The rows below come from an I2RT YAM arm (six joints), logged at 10 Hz.
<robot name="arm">
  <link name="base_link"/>
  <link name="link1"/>
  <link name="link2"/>
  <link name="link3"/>
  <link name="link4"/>
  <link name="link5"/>
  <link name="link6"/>
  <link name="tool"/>
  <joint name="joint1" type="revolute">
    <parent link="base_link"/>
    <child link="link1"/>
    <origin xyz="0 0 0.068"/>
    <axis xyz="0 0 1"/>
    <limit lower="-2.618" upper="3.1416"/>
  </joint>
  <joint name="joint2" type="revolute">
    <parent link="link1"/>
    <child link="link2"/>
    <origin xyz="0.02 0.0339 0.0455"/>
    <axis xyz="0 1 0"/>
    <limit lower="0" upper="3.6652"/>
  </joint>
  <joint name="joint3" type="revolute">
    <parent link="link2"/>
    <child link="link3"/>
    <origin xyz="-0.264 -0.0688 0"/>
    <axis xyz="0 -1 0"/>
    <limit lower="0" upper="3.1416"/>
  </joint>
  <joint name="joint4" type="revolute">
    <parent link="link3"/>
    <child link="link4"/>
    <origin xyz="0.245 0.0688 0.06"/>
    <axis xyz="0 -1 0"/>
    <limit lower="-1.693" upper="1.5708"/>
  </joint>
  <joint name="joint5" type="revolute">
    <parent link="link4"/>
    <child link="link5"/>
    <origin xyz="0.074 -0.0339 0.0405"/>
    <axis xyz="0 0 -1"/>
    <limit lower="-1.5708" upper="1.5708"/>
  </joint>
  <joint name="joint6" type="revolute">
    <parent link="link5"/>
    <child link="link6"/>
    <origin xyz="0.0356 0 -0.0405"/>
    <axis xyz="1 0 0"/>
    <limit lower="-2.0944" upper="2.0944"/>
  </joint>
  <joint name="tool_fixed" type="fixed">
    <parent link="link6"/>
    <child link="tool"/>
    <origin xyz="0 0 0" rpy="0 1.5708 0"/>
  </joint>
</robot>
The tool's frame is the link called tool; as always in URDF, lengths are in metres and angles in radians.
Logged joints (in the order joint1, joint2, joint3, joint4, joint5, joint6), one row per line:
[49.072 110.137 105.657 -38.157 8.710 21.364]
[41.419 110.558 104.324 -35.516 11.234 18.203]
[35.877 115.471 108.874 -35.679 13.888 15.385]
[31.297 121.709 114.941 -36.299 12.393 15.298]
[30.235 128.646 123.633 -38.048 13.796 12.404]
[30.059 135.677 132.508 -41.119 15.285 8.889]
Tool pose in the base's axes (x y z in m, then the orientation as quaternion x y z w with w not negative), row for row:
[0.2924 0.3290 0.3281 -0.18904 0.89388 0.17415 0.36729]
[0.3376 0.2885 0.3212 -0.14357 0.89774 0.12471 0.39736]
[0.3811 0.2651 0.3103 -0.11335 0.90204 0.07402 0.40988]
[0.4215 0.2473 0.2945 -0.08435 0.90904 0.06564 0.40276]
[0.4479 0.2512 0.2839 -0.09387 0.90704 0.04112 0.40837]
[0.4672 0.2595 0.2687 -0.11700 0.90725 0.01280 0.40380]
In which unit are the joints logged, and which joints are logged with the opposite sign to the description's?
The joints are logged in degrees. Opposite sign: none.
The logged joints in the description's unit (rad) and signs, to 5 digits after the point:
[0.85647 1.92225 1.84406 -0.66597 0.15202 0.37287]
[0.72290 1.92960 1.82080 -0.61987 0.19607 0.31770]
[0.62617 2.01535 1.90021 -0.62272 0.24239 0.26852]
[0.54624 2.12422 2.00610 -0.63354 0.21630 0.26700]
[0.52770 2.24530 2.15780 -0.66406 0.24079 0.21649]
[0.52463 2.36801 2.31270 -0.71766 0.26677 0.15514]

